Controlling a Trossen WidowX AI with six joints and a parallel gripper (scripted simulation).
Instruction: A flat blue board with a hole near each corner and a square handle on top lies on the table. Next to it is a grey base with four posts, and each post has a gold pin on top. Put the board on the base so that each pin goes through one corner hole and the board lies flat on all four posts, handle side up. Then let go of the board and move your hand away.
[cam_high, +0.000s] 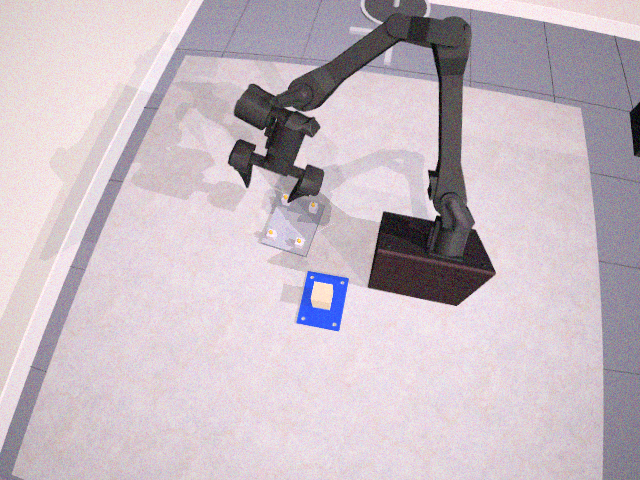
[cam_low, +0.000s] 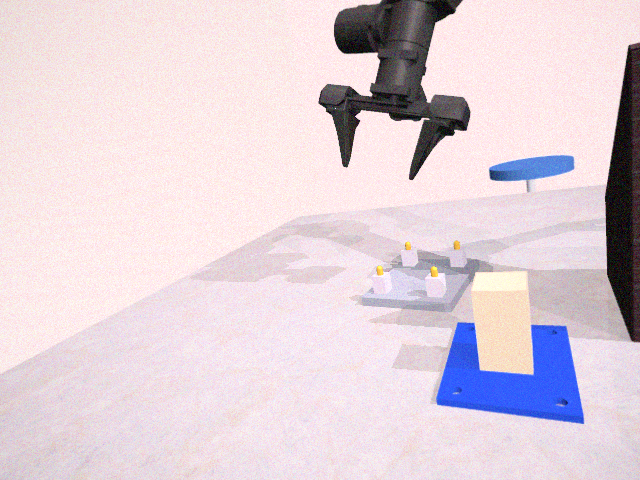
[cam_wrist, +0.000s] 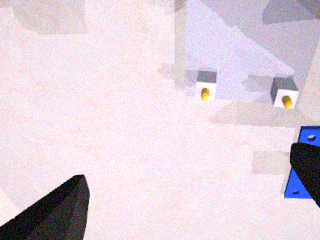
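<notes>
Right now my gripper tip is 160 mm past the blue board, 150 mm to the right of it and 140 mm above it. The rest, counted from my gripper tip: grey base 40 mm behind, 10 mm to the right, 160 mm below.
</notes>
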